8 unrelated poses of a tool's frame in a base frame.
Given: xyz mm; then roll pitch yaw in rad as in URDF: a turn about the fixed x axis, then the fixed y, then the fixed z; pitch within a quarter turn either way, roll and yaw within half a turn.
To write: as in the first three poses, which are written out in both.
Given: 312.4 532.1 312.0 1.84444 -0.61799 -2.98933
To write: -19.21 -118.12 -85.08 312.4 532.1 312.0
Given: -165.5 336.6 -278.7 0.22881 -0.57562 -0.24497
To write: 8.65 -34.18 -9.82 -165.5 336.6 -278.7
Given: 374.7 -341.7 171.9 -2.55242 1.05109 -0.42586
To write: -115.68 47.16 61.85 374.7 -341.7 171.9
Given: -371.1 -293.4 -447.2 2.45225 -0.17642 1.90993
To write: 94.37 124.77 53.81 -371.1 -293.4 -447.2
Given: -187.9 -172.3 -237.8 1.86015 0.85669 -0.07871
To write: 100.99 30.01 -48.43 -187.9 -172.3 -237.8
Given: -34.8 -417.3 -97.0 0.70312 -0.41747 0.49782
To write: 44.83 -12.64 35.37 -34.8 -417.3 -97.0
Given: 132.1 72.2 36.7 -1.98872 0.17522 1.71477
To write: -88.62 -91.31 69.75 132.1 72.2 36.7
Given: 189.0 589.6 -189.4 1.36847 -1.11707 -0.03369
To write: 68.51 -54.35 41.94 189.0 589.6 -189.4
